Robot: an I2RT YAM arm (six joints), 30 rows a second.
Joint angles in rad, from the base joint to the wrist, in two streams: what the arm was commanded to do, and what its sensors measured. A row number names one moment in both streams.
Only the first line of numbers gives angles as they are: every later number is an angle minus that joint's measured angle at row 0.
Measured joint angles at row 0:
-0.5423, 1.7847, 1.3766, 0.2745, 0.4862, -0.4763
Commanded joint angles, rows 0 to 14:
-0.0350, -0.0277, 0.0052, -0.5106, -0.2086, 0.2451
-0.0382, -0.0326, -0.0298, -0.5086, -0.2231, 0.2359
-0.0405, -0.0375, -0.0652, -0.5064, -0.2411, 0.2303
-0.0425, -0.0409, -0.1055, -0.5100, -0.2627, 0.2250
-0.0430, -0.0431, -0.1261, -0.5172, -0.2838, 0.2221
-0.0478, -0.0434, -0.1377, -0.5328, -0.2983, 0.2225
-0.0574, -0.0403, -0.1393, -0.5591, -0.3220, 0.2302
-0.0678, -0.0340, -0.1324, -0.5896, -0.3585, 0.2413
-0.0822, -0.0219, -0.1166, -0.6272, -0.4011, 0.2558
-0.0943, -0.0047, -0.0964, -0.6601, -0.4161, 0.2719
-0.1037, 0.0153, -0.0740, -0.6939, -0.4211, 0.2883
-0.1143, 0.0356, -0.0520, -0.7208, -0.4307, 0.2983
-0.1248, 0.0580, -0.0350, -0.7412, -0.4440, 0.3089
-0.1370, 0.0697, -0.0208, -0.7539, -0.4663, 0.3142
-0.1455, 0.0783, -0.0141, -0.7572, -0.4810, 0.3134
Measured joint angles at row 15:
-0.0976, 0.0462, -0.1050, -0.6676, -0.3784, 0.2255
